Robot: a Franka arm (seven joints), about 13 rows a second.
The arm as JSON. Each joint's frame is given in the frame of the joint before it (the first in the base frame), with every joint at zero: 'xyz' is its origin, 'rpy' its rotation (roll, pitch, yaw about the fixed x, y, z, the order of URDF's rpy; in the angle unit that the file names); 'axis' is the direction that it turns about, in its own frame. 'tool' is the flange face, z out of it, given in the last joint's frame.
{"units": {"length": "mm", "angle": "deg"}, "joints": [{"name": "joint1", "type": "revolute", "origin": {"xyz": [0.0, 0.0, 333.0], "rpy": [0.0, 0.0, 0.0]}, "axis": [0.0, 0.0, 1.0]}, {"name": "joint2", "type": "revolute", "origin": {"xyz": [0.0, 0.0, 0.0], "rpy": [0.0, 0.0, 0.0]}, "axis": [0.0, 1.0, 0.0]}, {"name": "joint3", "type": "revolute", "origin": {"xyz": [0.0, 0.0, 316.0], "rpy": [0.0, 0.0, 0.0]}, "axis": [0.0, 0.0, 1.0]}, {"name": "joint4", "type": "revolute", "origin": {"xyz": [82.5, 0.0, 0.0], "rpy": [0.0, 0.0, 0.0]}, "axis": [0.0, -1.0, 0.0]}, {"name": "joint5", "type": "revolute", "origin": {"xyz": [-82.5, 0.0, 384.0], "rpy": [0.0, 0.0, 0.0]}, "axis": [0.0, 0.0, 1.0]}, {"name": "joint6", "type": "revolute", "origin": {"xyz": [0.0, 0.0, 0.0], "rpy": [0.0, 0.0, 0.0]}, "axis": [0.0, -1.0, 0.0]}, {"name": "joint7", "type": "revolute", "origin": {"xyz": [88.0, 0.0, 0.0], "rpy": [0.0, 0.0, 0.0]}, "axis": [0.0, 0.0, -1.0]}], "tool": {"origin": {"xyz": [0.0, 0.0, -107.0], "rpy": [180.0, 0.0, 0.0]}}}
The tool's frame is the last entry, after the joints.
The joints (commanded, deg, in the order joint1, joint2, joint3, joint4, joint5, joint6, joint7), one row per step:
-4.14, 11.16, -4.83, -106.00, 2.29, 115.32, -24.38
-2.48, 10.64, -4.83, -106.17, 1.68, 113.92, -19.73
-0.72, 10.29, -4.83, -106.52, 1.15, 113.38, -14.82
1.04, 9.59, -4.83, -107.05, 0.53, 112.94, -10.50
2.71, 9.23, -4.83, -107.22, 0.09, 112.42, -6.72
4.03, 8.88, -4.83, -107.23, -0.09, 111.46, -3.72
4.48, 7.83, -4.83, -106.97, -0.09, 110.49, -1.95
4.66, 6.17, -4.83, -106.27, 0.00, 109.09, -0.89
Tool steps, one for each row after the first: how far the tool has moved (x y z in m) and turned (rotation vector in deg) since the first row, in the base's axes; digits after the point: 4 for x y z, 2 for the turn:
-0.0018, 0.0173, 0.0020, -0.50, 1.21, -2.69
-0.0028, 0.0353, 0.0021, -1.12, 1.86, -5.60
-0.0053, 0.0530, 0.0045, -1.84, 2.18, -7.89
-0.0067, 0.0699, 0.0061, -2.42, 2.50, -9.81
-0.0089, 0.0833, 0.0083, -2.78, 3.10, -11.41
-0.0116, 0.0878, 0.0198, -2.76, 2.77, -12.74
-0.0153, 0.0895, 0.0404, -2.49, 1.84, -13.68

